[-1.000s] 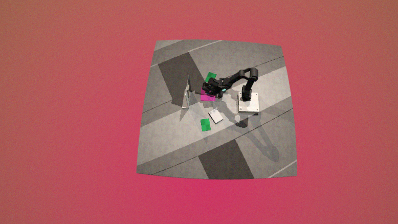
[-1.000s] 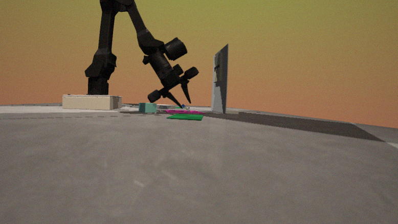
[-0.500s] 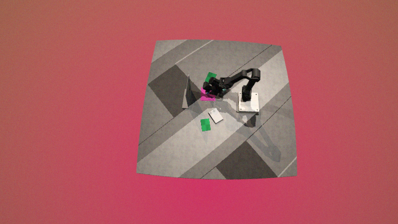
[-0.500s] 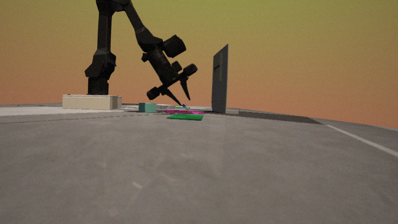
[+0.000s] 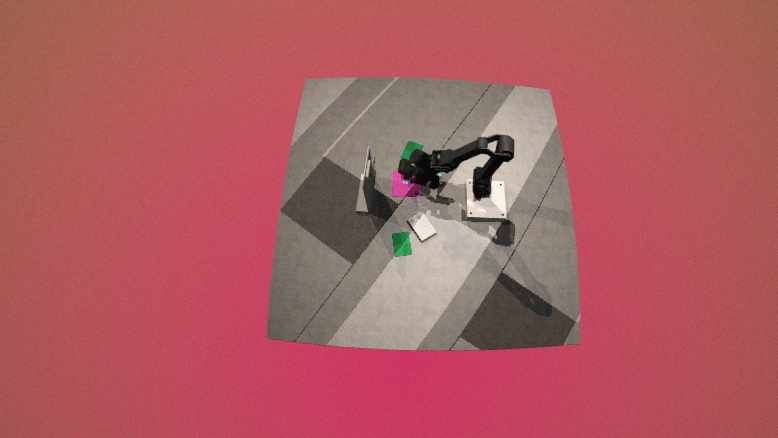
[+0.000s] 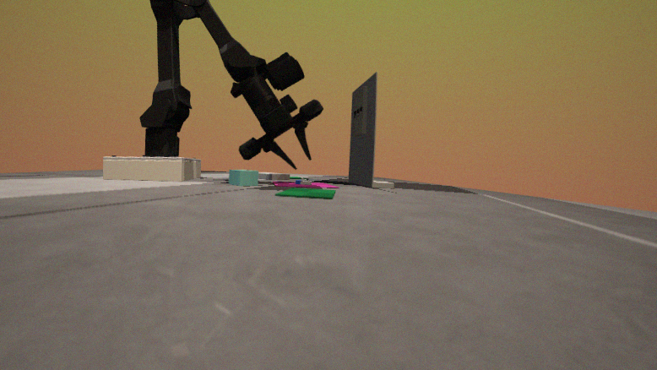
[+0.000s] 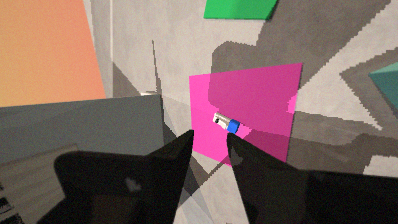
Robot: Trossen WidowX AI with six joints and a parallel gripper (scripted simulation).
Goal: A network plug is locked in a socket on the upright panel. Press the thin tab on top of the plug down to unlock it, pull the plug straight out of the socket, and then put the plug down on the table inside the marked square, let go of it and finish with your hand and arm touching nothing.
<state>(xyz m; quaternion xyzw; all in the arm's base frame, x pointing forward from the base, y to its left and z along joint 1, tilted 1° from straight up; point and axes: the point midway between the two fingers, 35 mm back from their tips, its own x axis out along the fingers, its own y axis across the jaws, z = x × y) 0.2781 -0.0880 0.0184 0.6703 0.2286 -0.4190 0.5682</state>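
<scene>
Now: the network plug 30 mm below my gripper tip. From my gripper tip the other things lie so: magenta marked square (40 mm below); teal block (120 mm behind, 20 mm to the right, 30 mm below); green patch (50 mm behind, 150 mm to the right, 40 mm below).
</scene>
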